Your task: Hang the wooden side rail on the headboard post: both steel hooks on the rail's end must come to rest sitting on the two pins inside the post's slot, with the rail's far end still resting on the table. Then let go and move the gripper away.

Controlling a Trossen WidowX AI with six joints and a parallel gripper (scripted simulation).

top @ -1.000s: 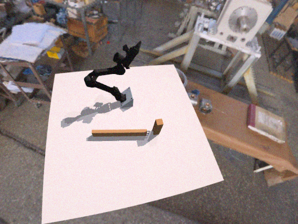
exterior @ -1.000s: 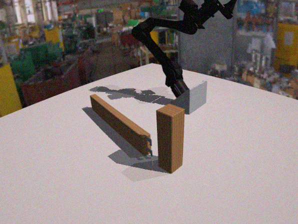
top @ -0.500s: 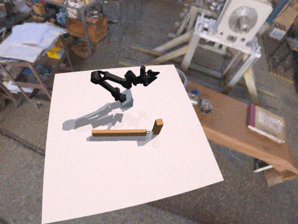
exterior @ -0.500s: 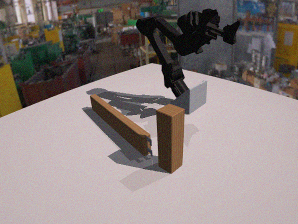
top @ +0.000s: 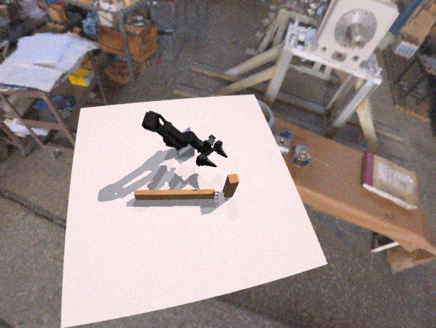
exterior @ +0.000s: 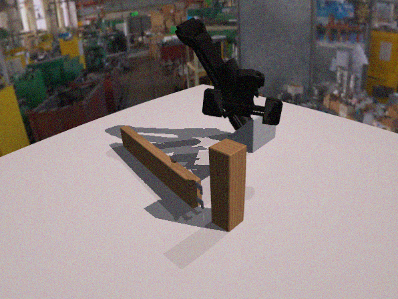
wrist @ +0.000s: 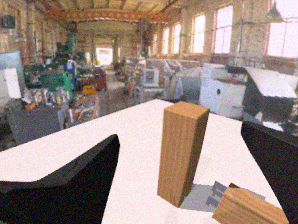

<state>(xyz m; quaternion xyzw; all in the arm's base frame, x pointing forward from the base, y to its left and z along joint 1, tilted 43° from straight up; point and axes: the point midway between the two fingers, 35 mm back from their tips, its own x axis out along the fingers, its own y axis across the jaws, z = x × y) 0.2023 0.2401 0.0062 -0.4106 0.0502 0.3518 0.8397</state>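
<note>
Now: the wooden headboard post 9 cm ahead of my gripper tip, 4 cm to the left of it and 11 cm below it.
</note>
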